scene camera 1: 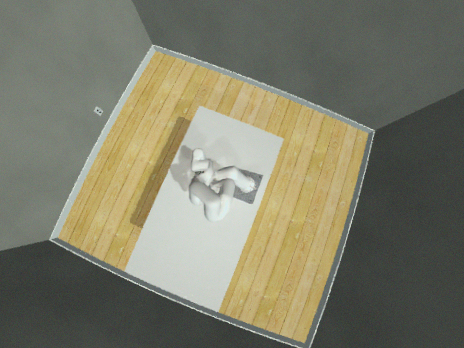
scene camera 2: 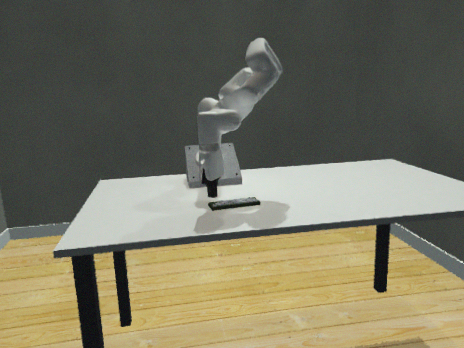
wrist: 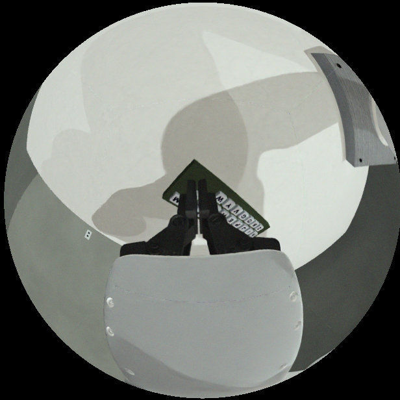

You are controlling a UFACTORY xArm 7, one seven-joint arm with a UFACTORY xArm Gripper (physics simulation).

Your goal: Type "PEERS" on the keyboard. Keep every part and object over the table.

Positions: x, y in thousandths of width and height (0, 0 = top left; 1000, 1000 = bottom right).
Labels:
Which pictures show my gripper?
Scene camera 2 and the wrist view only.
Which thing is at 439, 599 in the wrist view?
My gripper.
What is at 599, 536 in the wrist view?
A keyboard.

